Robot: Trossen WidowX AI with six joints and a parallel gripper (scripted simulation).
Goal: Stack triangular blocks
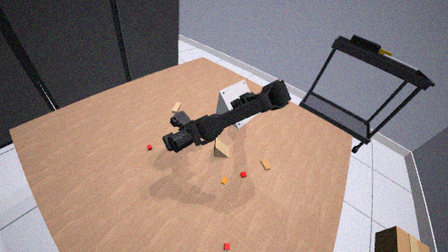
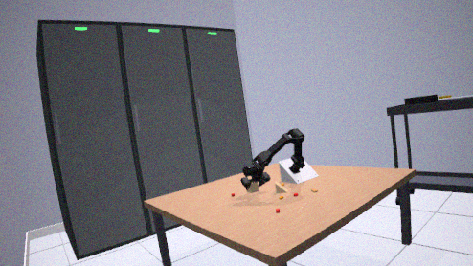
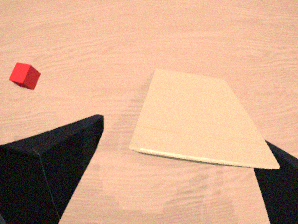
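Right now my gripper tip is 10 mm past the pale wooden triangular block and 10 mm above it. From my gripper tip the other things lie so: tan piece (350 mm to the left, 190 mm behind, 20 mm below).
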